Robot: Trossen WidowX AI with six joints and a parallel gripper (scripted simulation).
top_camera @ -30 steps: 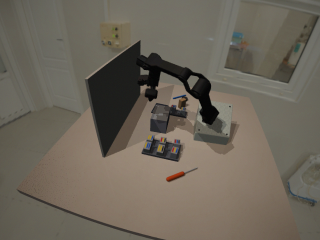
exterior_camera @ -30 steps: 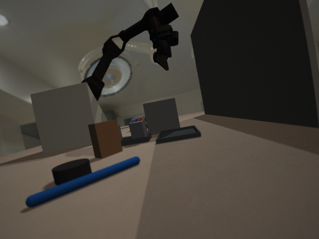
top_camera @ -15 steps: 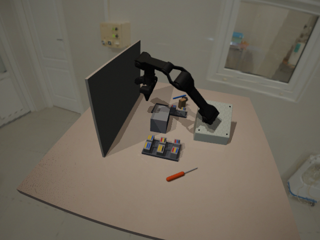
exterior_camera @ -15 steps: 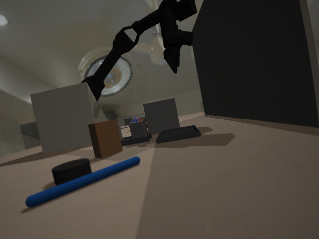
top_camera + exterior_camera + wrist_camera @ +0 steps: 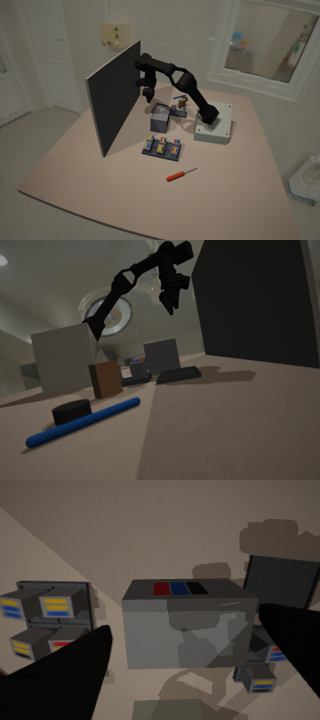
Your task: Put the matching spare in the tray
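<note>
Right now the grey spare block is 210 mm behind my gripper tip, 160 mm to the left of it and 150 mm below it. The rest, counted from my gripper tip: mounted unit 70 mm behind, 20 mm to the right, 150 mm below; tall dark panel 170 mm ahead, 10 mm to the right, 30 mm above; dark shallow tray 30 mm behind, 200 mm to the right, 190 mm below.
</note>
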